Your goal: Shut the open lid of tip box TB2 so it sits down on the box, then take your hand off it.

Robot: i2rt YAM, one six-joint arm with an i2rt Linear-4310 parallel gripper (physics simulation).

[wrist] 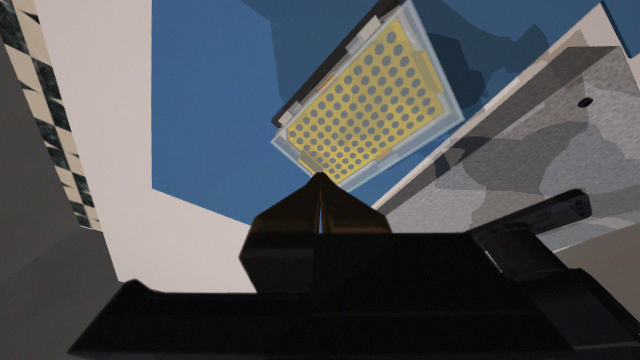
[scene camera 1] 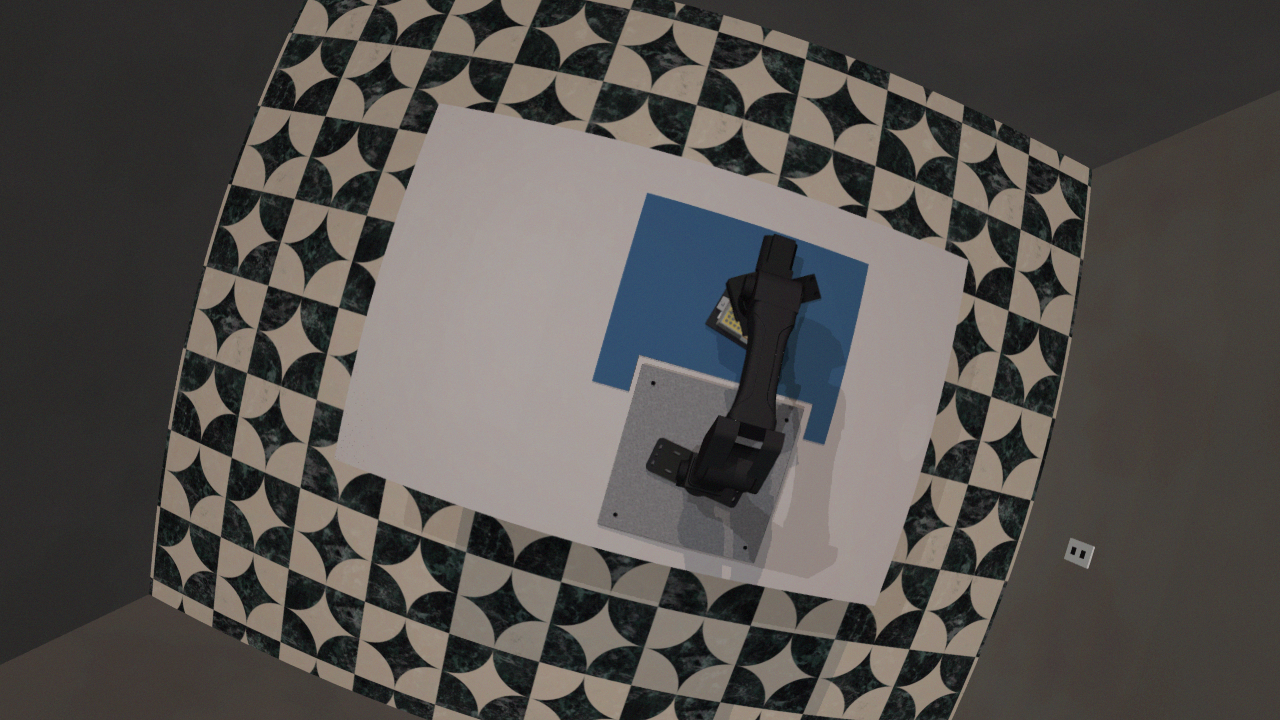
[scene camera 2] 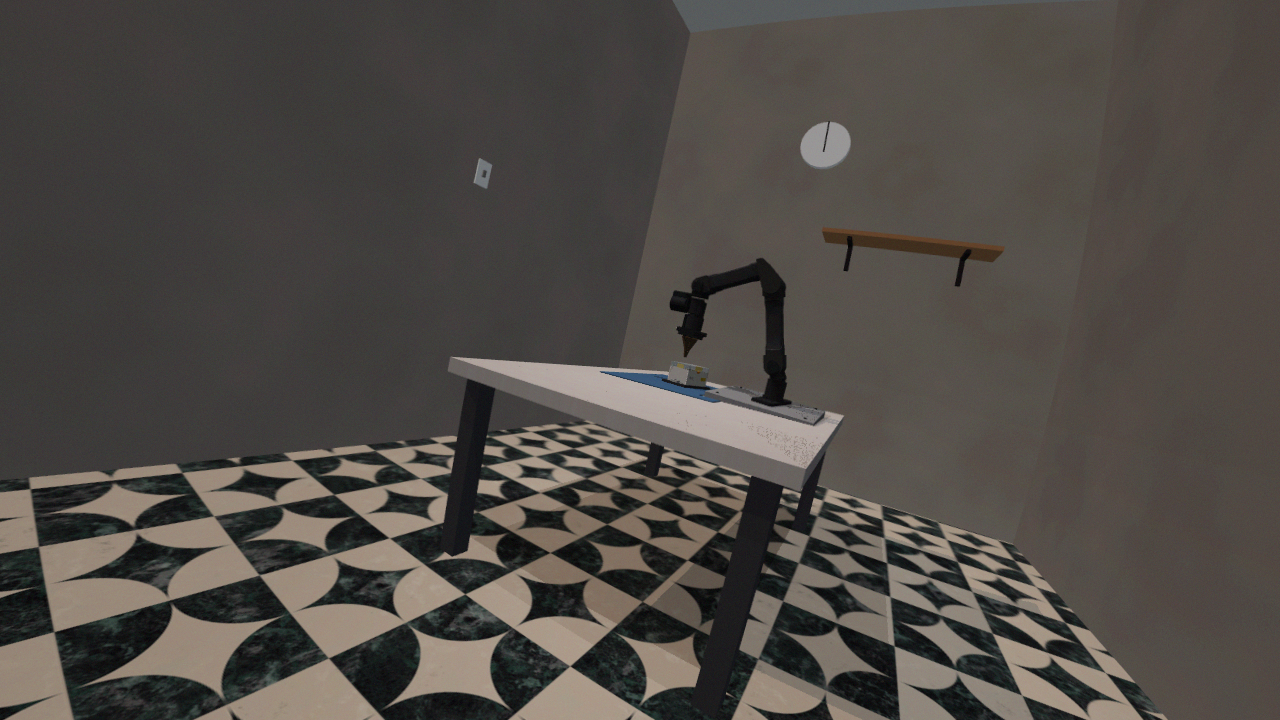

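Seen in the pictures: gripper, fingertip midpoint: (wrist: 320, 179) (scene camera 2: 684, 357); arm's base at its link origin: (wrist: 498, 230) (scene camera 2: 771, 402).
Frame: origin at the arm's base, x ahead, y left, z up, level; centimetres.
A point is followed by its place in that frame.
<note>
Tip box TB2 (scene camera 1: 732, 319) @[x 29.6, y 7.6, z 5.8 cm] (scene camera 2: 687, 376) @[x 28.4, y 9.1, z 1.9 cm] (wrist: 364, 106) @[x 33.1, y 1.7, z 5.8 cm] stands on the blue mat, with a yellow perforated rack inside and a dark base showing along one side. Its clear lid (scene camera 2: 690, 365) @[x 30.5, y 5.2, z 5.7 cm] (wrist: 453, 111) @[x 28.2, y -2.2, z 5.8 cm] lies over the rack and looks down on the box; whether it is fully seated I cannot tell. I cannot read a label. My gripper (scene camera 2: 686, 354) @[x 32.2, y 7.3, z 8.1 cm] (wrist: 320, 179) @[x 32.2, y 7.3, z 8.1 cm] is shut and empty, its brown fingertips pointing down. In scene camera 2 the tips are slightly above the lid, with a small gap. In scene camera 1 the arm hides the fingers and part of the box.
The blue mat (scene camera 1: 680, 250) @[x 38.8, y 22.0, z -2.0 cm] (wrist: 210, 100) @[x 44.3, y 13.1, z -1.9 cm] lies on the white table (scene camera 1: 501, 313) @[x 11.8, y 49.3, z -2.2 cm] (scene camera 2: 581, 394) @[x 12.7, y 75.0, z -2.2 cm]. The grey base plate (scene camera 1: 631, 465) @[x -4.2, y 12.4, z -0.7 cm] (wrist: 600, 185) @[x 1.8, y -11.8, z 0.6 cm] bears the arm and adjoins the mat close to the box. A wooden shelf (scene camera 2: 913, 243) hangs on the wall.
</note>
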